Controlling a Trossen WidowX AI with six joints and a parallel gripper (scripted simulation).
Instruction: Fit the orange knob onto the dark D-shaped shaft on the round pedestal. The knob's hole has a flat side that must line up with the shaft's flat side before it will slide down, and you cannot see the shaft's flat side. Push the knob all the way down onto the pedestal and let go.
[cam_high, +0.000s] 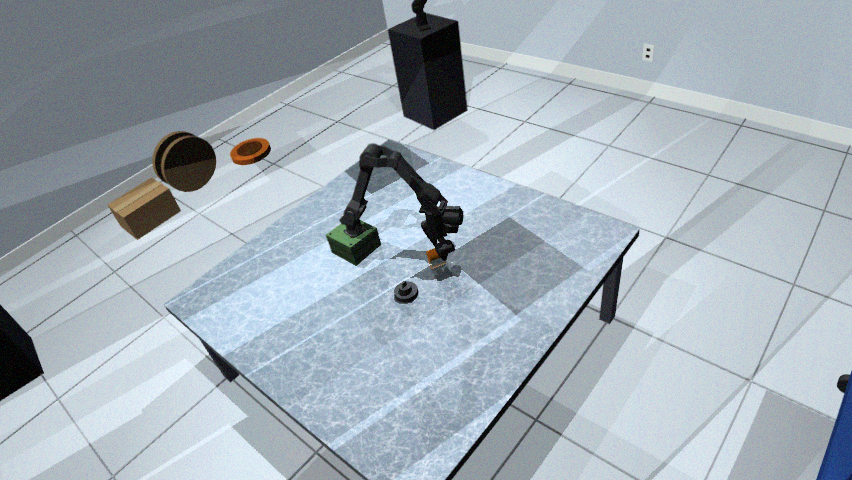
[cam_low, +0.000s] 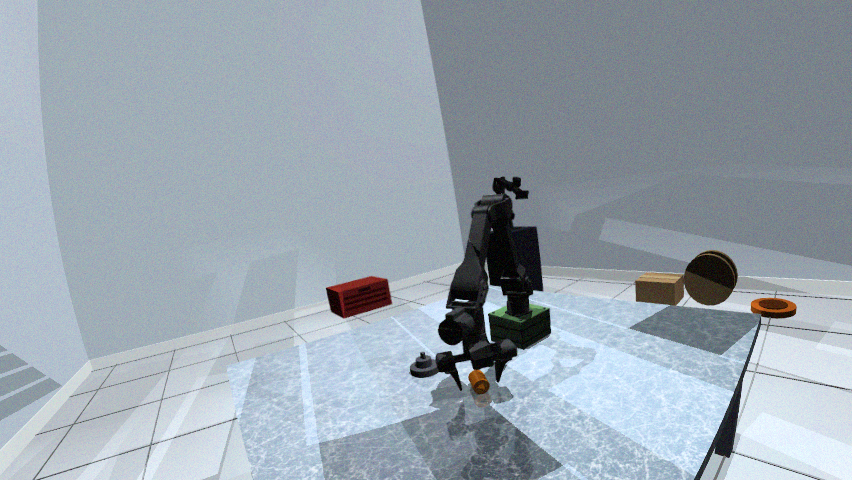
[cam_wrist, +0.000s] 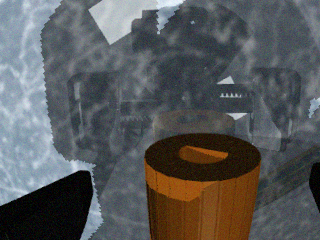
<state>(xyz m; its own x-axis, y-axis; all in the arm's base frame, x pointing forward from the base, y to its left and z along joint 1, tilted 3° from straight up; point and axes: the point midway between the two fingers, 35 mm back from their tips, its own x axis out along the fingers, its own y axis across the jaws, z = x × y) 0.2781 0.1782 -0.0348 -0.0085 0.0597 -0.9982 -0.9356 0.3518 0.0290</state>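
Right now the orange knob is 1 cm behind my gripper tip and 2 cm to the right of it. The rest, counted from my gripper tip: round dark pedestal (5 cm ahead, 21 cm to the right, 1 cm above).
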